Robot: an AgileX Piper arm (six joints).
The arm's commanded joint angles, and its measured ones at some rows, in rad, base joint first. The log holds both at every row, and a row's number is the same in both.
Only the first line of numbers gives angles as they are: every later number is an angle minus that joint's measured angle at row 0.
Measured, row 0:
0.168, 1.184, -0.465, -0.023, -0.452, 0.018
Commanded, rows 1 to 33:
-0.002, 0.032, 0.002, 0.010, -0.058, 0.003
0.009, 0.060, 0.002, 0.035, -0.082, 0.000
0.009, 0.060, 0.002, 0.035, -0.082, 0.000
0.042, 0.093, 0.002, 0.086, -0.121, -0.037
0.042, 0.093, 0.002, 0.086, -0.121, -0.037
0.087, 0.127, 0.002, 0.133, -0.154, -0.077
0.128, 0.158, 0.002, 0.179, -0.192, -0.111
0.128, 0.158, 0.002, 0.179, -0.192, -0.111
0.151, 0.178, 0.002, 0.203, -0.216, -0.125
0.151, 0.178, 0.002, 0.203, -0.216, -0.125
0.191, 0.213, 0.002, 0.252, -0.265, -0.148
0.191, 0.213, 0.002, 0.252, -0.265, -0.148
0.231, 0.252, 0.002, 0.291, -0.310, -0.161
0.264, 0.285, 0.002, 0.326, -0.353, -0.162
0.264, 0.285, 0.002, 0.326, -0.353, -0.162
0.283, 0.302, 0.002, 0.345, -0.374, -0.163
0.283, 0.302, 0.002, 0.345, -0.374, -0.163
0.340, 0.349, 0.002, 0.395, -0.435, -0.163
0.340, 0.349, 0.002, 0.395, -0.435, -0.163
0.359, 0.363, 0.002, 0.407, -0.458, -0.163
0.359, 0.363, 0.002, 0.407, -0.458, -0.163
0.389, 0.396, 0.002, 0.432, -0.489, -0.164
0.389, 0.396, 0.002, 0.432, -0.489, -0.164
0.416, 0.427, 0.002, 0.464, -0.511, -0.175
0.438, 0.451, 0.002, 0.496, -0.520, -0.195
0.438, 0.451, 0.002, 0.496, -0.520, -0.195
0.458, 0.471, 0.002, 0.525, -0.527, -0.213
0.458, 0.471, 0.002, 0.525, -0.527, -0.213
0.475, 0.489, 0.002, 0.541, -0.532, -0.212
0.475, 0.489, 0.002, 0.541, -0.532, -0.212
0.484, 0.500, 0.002, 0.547, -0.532, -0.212
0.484, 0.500, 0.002, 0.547, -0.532, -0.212
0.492, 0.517, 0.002, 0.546, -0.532, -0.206
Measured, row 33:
0.477, 0.498, 0.002, 0.539, -0.517, -0.195
